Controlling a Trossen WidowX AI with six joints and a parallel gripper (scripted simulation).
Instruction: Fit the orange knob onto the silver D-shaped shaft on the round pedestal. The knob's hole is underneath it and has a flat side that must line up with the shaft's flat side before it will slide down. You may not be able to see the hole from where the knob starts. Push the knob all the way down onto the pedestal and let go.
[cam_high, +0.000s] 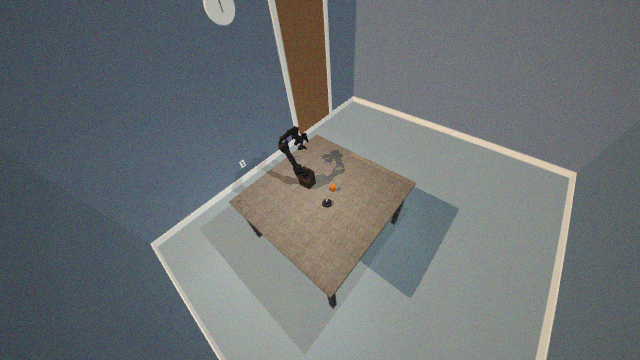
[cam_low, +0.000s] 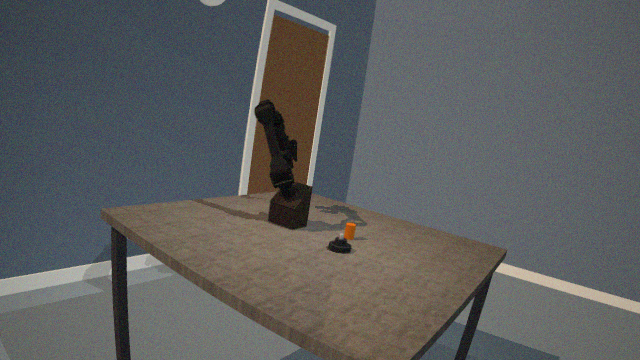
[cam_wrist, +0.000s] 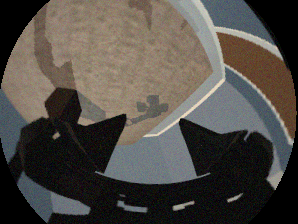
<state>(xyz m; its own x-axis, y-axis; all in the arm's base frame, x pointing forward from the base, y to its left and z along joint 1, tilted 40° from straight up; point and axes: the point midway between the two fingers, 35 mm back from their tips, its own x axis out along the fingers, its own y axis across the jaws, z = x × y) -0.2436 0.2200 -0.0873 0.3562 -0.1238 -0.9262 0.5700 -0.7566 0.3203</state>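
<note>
Now: the orange knob 490 mm ahead of my gripper tip, 130 mm to the right of it and 160 mm below it. Also, from my gripper tip: dark round pedestal 560 mm ahead, 280 mm to the right, 180 mm below.
</note>
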